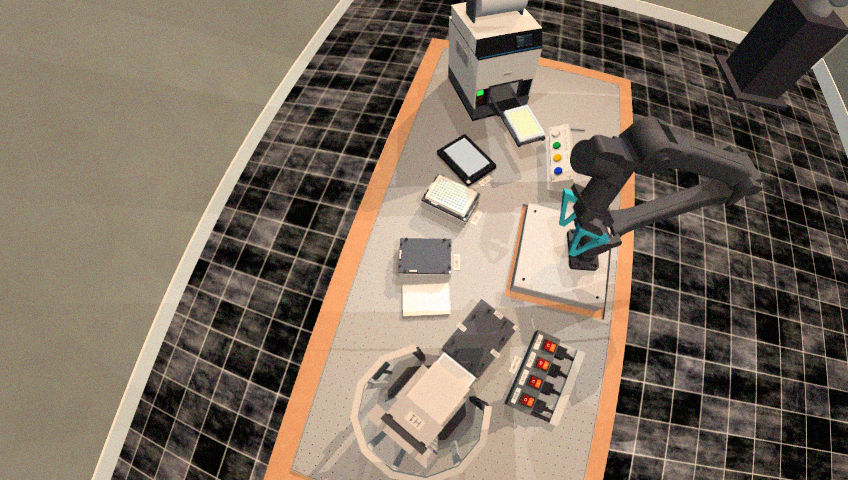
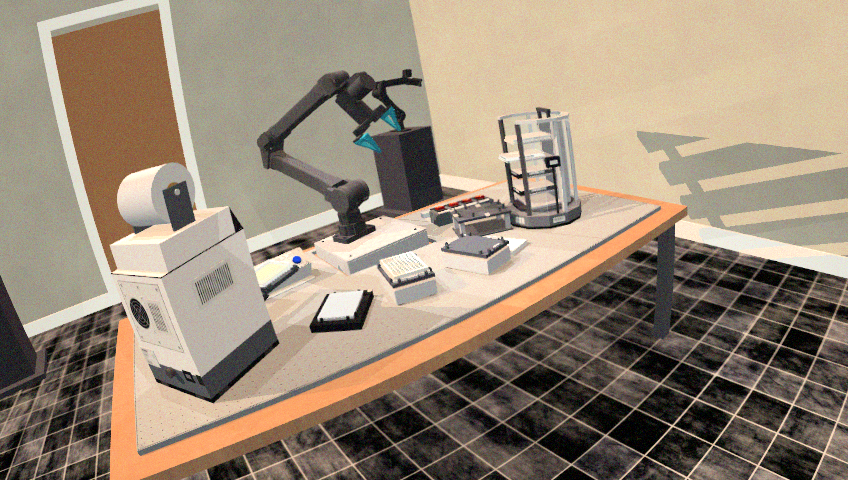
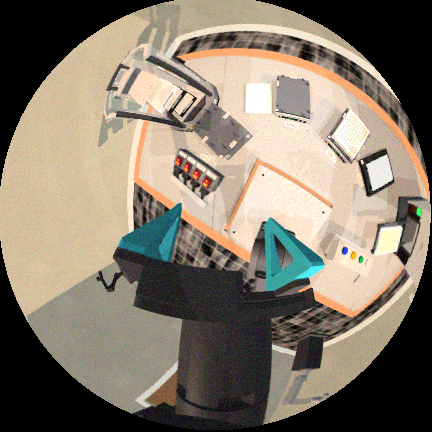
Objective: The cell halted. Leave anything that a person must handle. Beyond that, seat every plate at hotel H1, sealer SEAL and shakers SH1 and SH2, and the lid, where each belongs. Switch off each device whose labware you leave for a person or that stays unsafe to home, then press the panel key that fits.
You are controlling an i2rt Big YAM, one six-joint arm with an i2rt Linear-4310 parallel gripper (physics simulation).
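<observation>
My gripper is open and empty, high above the robot's base plate. A white welled plate lies on one shaker; its exact seating is unclear. Shaker SH2 has a bare dark top. A flat white piece lies beside it. A yellowish plate is on the sealer's extended tray. Hotel H1 holds pieces on its shelves. Four red switches sit on the power strip.
The sealer shows a green light. A black nest holds a pale plate. A dark nest adjoins the hotel. The key panel has white, green, yellow and blue keys.
</observation>
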